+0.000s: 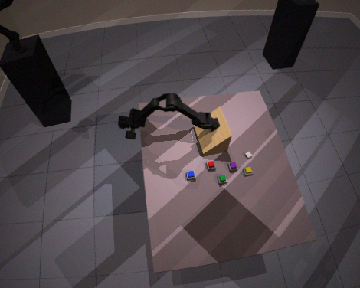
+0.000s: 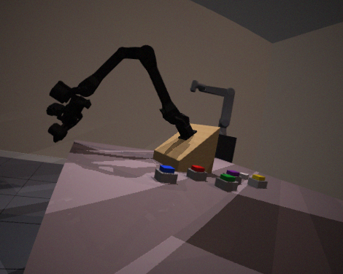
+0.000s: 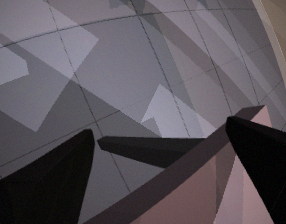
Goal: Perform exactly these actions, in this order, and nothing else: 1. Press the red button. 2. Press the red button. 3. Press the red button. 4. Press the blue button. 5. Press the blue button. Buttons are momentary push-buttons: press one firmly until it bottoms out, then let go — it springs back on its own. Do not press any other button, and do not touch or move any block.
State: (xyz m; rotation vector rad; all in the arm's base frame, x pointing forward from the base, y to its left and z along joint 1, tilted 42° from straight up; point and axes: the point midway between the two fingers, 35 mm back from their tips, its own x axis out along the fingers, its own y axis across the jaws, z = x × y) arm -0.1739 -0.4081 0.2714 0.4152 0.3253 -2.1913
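The blue button is 43 cm ahead of my gripper tip and 29 cm to the left of it. From my gripper tip the other things lie so: green button 50 cm ahead, 46 cm to the left; then red button 42 cm to the left, 39 cm ahead; then purple button 55 cm to the left, 43 cm ahead.
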